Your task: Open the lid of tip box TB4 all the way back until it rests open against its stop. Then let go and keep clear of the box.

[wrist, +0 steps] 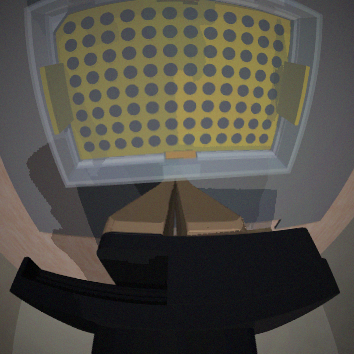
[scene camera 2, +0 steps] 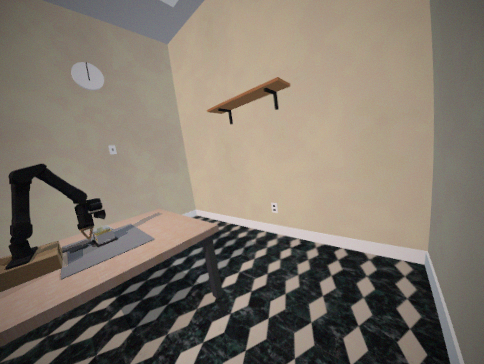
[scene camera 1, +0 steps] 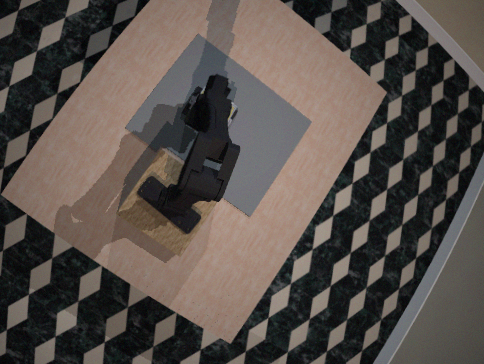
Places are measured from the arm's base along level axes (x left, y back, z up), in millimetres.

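Pixels of known places: gripper, fingertip midpoint: (wrist: 174,177) (scene camera 2: 89,239) (scene camera 1: 201,127); arm's base, link origin: (scene camera 2: 23,257) (scene camera 1: 169,205).
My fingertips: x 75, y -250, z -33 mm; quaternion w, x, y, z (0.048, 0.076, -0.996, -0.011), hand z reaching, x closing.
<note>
For each thing: its top centre in the pictures, then the offset to it from my fingertips. "pt": a spot on its surface instead. Level surfaces: height alone.
- tip box, top centre: (wrist: 186,85) (scene camera 1: 214,107) (scene camera 2: 101,228) dx +10, dy -68, dz +36 mm
- orange tab, surface spot: (wrist: 180,155) pt dx +7, dy -39, dz +36 mm
- grey mat, surface height: dz -41 mm
- pinkish wooden table, surface height: dz -44 mm
The tip box (wrist: 170,80) (scene camera 2: 103,235) stands on the grey mat, with a yellow rack full of round holes. Its clear lid (wrist: 225,172) lies over the rack and looks closed. An orange tab (wrist: 180,155) shows at the middle of the near side. In the scene camera 1 view the arm hides most of the box. No label TB4 can be read. My gripper (wrist: 174,177) (scene camera 2: 90,239) is shut with its fingertips together and nothing between them. The tips are at the middle of the lid's near edge; whether they touch it I cannot tell.
The grey mat (scene camera 1: 270,145) (scene camera 2: 75,267) lies on the pinkish wooden table (scene camera 1: 320,100) (scene camera 2: 180,227). The arm's base stands on a wooden block (scene camera 1: 150,220) (scene camera 2: 40,262) at the mat's edge. A shelf (scene camera 2: 250,95) hangs on the far wall.
</note>
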